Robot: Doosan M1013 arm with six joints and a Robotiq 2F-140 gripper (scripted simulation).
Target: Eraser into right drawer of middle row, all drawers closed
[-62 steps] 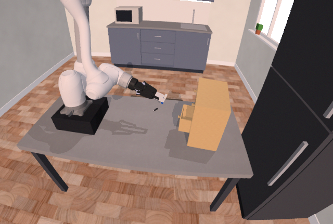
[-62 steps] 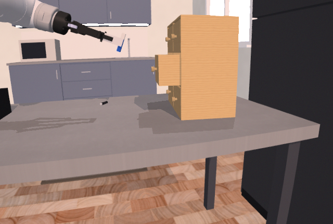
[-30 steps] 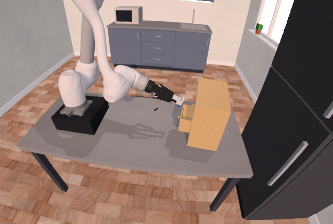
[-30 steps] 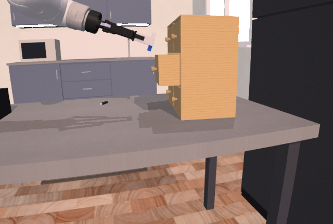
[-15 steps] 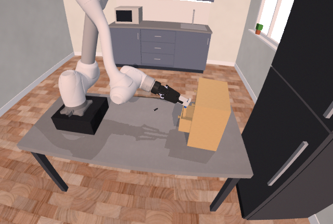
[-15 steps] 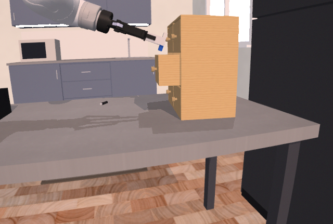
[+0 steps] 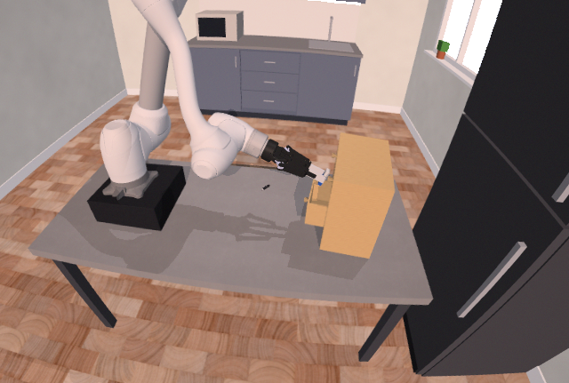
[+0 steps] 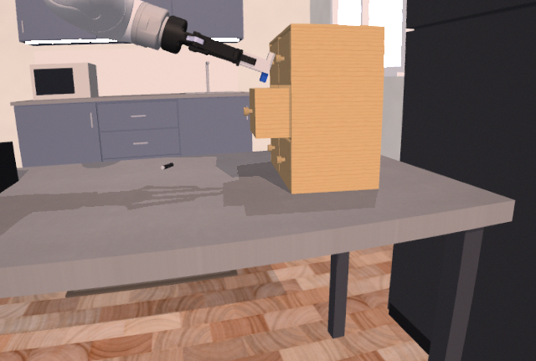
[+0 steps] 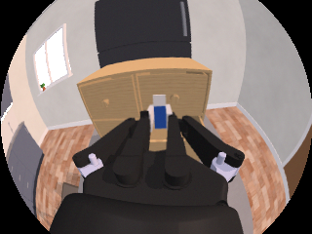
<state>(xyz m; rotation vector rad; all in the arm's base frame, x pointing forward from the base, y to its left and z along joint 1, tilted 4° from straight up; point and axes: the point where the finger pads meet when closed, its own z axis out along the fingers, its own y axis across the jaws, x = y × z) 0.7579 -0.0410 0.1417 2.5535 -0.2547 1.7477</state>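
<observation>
The eraser is 3 cm ahead of my hand. Also, from my hand: black pen-like thing (26 cm below, 21 cm to the left, 20 cm behind).
</observation>
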